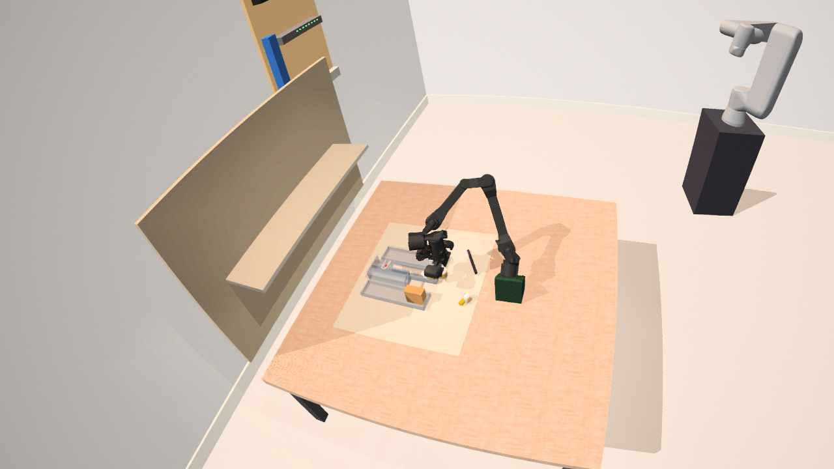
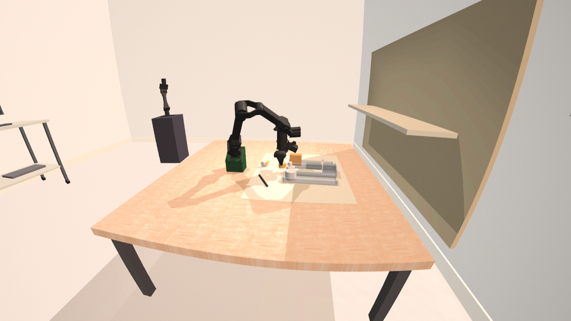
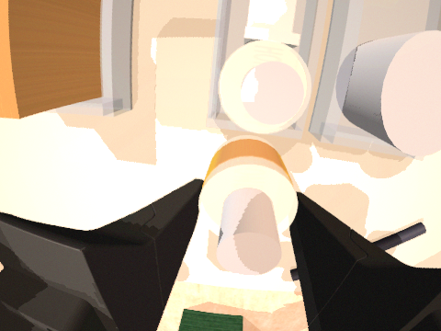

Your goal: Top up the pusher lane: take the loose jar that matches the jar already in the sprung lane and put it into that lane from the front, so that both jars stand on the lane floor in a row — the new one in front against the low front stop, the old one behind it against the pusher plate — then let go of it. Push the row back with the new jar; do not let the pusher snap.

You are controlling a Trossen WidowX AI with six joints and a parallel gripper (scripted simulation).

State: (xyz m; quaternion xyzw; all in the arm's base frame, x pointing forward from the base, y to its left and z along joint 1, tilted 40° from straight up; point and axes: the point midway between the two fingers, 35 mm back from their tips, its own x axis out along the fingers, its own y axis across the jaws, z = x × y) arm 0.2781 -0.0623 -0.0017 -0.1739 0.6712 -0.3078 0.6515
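My gripper tip is now 50 mm short of the pale grey cylinder, 90 mm to the left of it and 30 mm above it. From my gripper tip the other things lie so: sprung lane: 200 mm ahead, 10 mm to the right, 40 mm below; then black pen: 110 mm behind, 110 mm to the right, 50 mm below.
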